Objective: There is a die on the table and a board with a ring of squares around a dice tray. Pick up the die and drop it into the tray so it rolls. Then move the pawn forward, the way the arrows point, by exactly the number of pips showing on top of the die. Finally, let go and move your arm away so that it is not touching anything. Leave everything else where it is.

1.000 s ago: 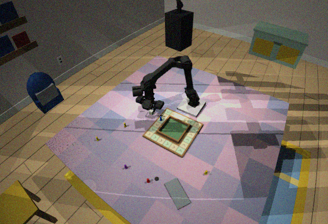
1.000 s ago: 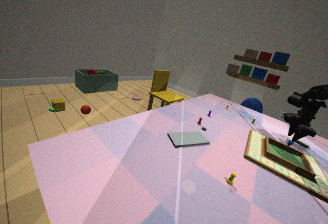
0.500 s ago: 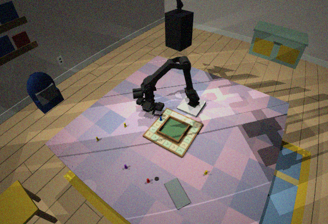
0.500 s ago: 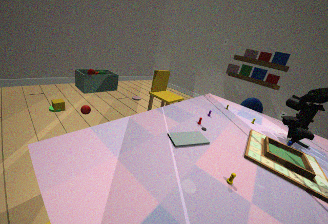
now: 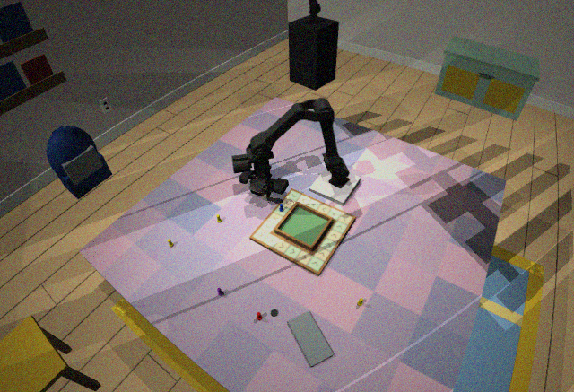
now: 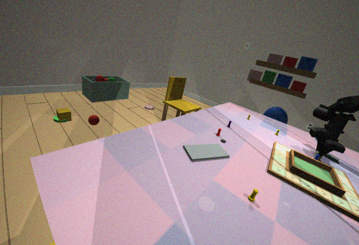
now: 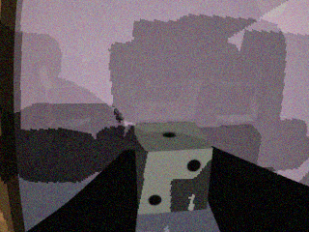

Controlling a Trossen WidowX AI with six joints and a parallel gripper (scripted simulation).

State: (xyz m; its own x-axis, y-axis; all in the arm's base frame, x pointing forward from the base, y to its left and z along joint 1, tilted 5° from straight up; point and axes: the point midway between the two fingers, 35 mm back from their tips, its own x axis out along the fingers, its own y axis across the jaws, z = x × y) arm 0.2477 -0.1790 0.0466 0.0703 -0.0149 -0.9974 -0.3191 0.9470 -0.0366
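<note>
My gripper tip is now 1 cm short of the blue pawn, 10 cm to the right of it and 1 cm below it. Round my gripper tip: purple pawn (39 cm ahead, 18 cm to the left); white die (right at my gripper tip); green tray (2 cm ahead, 21 cm to the left, 1 cm below).
</note>
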